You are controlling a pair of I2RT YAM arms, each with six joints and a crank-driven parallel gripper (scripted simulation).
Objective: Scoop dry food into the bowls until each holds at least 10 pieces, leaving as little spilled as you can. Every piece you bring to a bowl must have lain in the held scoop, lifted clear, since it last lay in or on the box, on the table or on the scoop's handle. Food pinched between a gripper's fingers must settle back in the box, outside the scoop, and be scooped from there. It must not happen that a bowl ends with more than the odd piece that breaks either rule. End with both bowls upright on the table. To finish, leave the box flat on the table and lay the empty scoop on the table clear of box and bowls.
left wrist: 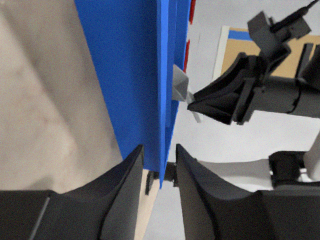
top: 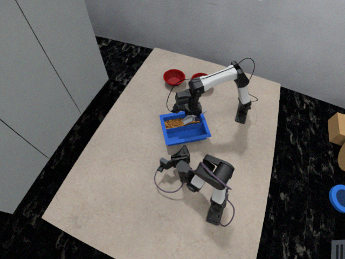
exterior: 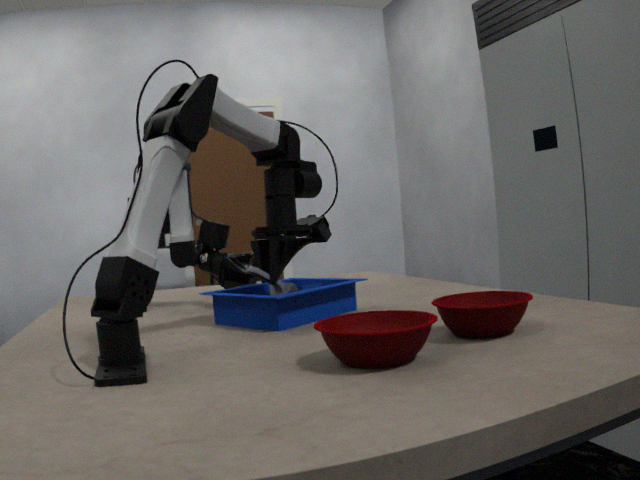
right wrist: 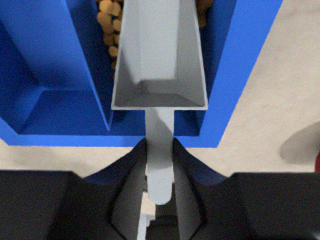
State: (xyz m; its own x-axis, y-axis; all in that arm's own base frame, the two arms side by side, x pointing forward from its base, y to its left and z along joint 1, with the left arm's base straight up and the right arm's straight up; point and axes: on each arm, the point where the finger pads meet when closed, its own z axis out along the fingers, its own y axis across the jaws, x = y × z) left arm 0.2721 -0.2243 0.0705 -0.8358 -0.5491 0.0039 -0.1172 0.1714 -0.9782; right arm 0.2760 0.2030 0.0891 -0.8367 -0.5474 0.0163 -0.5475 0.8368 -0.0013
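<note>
My right gripper is now 30 mm short of the grey scoop, 30 mm above it and 20 mm to the right of it. The rest, counted from my right hand: blue box 90 mm to the left, 50 mm ahead, 40 mm below.
</note>
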